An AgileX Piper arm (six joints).
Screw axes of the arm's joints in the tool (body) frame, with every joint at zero. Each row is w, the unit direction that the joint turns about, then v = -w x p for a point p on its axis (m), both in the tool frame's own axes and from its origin. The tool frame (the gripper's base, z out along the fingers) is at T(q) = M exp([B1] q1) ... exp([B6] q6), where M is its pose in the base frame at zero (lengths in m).
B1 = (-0.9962, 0, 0.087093, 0, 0.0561, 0)
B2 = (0, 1, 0, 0.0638, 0, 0.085)
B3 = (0, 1, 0, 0.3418, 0, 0.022)
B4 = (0, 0, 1, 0, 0, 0)
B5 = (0, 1, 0, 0.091, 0, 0)
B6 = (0, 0, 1, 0, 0, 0)
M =
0.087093 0 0.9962 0.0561
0 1 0 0
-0.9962 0 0.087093 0.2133
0 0 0 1
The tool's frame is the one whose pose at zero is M.
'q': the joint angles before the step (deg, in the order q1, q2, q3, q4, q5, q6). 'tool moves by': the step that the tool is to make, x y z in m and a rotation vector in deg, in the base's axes. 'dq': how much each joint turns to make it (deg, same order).
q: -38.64 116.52 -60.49 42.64 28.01 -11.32
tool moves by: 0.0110 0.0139 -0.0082 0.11 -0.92 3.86
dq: 2.56 1.51 -0.01 4.05 -0.62 -5.28
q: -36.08 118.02 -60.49 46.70 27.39 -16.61
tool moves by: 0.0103 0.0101 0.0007 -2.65 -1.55 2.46
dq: 2.52 0.00 0.00 2.02 -2.66 -3.07
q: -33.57 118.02 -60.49 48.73 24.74 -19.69
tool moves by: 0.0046 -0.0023 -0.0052 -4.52 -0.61 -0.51
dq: 0.98 0.91 0.00 0.42 -5.31 -1.41
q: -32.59 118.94 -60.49 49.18 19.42 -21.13
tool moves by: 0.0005 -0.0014 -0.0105 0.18 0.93 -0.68
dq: 0.00 1.82 -0.31 0.43 -0.92 -0.09
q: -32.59 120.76 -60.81 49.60 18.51 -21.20
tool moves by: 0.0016 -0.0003 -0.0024 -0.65 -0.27 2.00
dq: 0.00 0.60 -0.35 1.59 0.10 -3.65
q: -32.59 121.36 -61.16 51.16 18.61 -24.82
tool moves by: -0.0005 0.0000 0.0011 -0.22 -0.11 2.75
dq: -0.29 -0.11 -0.14 0.29 1.30 -3.02
